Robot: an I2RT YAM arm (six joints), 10 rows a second.
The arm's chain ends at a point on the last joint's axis. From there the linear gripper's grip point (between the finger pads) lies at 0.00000 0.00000 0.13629 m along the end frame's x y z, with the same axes.
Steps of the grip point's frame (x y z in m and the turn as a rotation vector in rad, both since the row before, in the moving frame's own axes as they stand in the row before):
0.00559 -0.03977 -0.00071 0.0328 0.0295 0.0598
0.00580 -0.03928 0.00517 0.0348 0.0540 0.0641
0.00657 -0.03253 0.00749 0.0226 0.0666 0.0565
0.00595 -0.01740 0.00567 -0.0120 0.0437 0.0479
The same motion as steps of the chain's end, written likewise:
0.00144 -0.03542 -0.00058 0.0328 0.0295 0.0598
-0.00170 -0.03478 0.00545 0.0348 0.0540 0.0641
-0.00258 -0.02971 0.00783 0.0226 0.0666 0.0565
0.00004 -0.01918 0.00581 -0.0120 0.0437 0.0479

